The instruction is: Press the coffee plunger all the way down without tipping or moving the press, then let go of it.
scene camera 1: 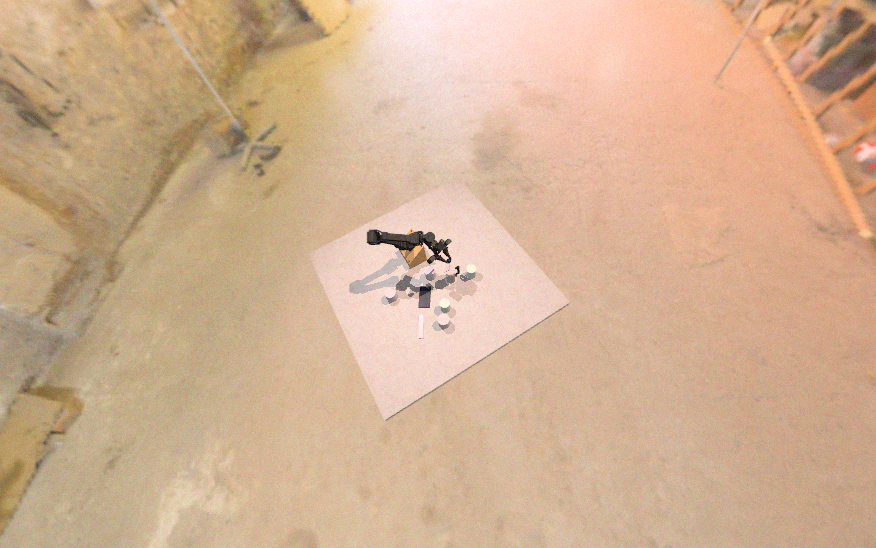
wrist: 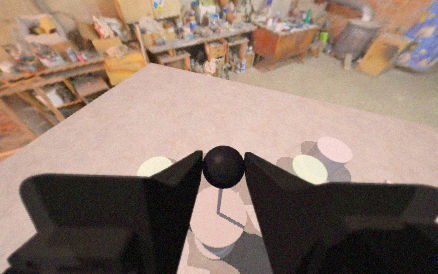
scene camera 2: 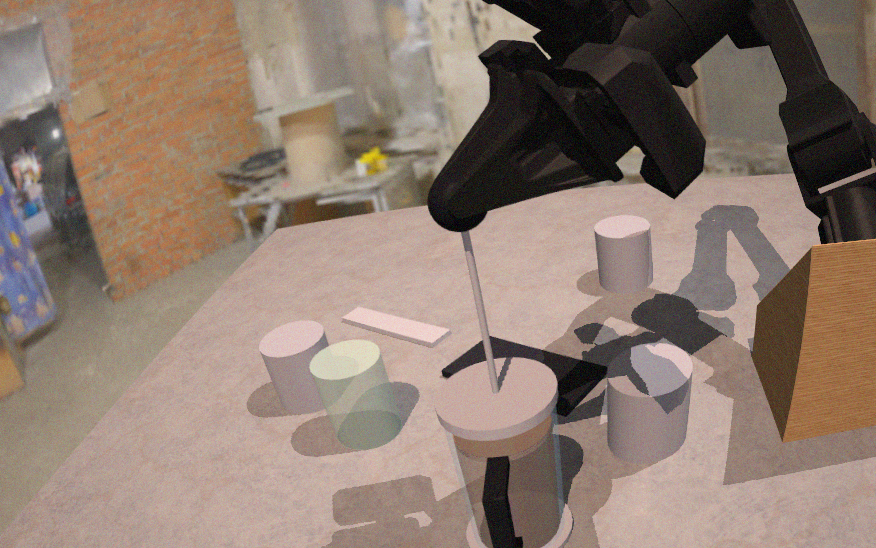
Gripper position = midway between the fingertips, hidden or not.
In view: the gripper [scene camera 2: 444, 201], a coffee press [wrist: 219, 216] and a pale green cylinder [scene camera 2: 350, 376].
The gripper shows as well in the wrist view [wrist: 223, 157].
